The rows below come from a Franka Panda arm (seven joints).
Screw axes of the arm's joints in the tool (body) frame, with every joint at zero. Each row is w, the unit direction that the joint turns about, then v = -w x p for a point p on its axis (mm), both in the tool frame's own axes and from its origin. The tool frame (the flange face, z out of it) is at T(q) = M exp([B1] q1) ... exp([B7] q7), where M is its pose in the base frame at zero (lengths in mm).
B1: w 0 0 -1 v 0.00 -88.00 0.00
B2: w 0 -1 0 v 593.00 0.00 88.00
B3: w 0 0 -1 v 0.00 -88.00 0.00
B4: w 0 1 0 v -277.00 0.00 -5.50
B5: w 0 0 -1 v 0.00 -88.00 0.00
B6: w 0 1 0 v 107.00 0.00 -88.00
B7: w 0 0 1 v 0.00 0.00 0.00
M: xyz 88.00 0.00 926.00 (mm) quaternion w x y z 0 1 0 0
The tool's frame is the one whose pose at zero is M.
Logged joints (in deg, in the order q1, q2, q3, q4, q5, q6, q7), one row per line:
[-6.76, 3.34, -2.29, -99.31, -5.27, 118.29, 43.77]
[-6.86, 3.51, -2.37, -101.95, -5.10, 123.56, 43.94]
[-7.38, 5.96, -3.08, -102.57, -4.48, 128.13, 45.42]
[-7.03, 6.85, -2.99, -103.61, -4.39, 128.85, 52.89]
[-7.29, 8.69, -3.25, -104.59, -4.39, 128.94, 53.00]
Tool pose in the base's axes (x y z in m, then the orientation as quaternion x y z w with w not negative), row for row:
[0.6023, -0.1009, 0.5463, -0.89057, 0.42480, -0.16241, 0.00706]
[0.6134, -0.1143, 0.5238, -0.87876, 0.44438, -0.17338, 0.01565]
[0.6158, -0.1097, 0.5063, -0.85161, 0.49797, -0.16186, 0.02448]
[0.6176, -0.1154, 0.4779, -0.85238, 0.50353, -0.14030, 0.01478]
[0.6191, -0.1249, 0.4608, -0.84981, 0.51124, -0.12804, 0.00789]
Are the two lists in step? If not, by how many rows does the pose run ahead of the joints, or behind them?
The pose runs 1 row ahead of the joints: the pose in row i belongs to the joints in row i + 1.
